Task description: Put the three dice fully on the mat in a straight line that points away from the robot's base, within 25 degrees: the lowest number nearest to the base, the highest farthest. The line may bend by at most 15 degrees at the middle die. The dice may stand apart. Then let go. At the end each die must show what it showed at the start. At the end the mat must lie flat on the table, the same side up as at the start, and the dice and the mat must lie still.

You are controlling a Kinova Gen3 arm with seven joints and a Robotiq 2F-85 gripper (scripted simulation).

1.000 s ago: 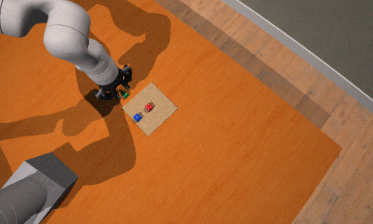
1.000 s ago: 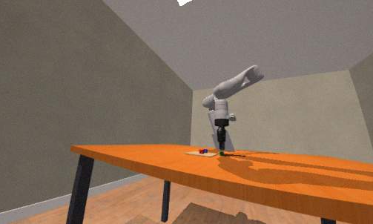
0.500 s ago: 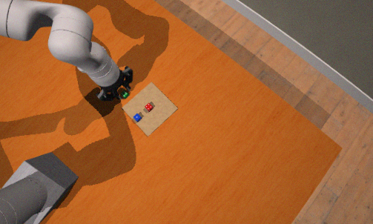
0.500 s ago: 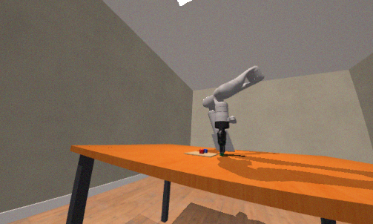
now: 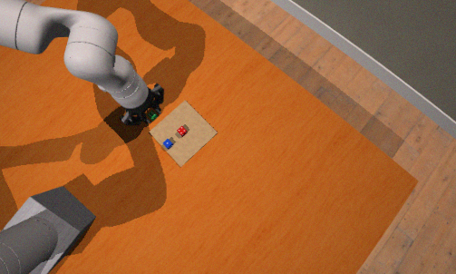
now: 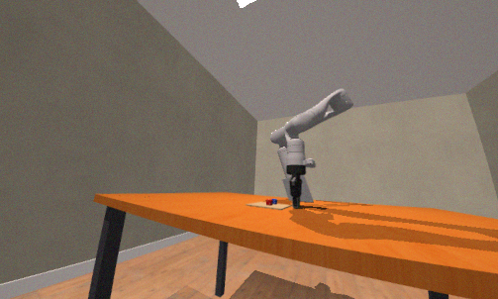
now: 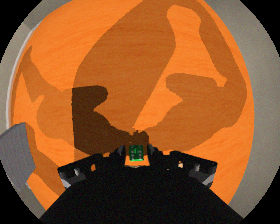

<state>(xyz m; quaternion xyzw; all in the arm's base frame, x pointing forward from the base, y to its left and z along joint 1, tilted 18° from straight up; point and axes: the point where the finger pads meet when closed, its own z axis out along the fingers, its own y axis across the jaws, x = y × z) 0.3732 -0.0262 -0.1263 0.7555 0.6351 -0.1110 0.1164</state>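
The green die lies 10 mm below my hand. The rest, counted from my hand: blue die 90 mm to the right, 40 mm behind, 10 mm below; tan mat 100 mm to the right, 20 mm below, 10 mm ahead; red die 100 mm to the right, 10 mm below, 10 mm ahead.
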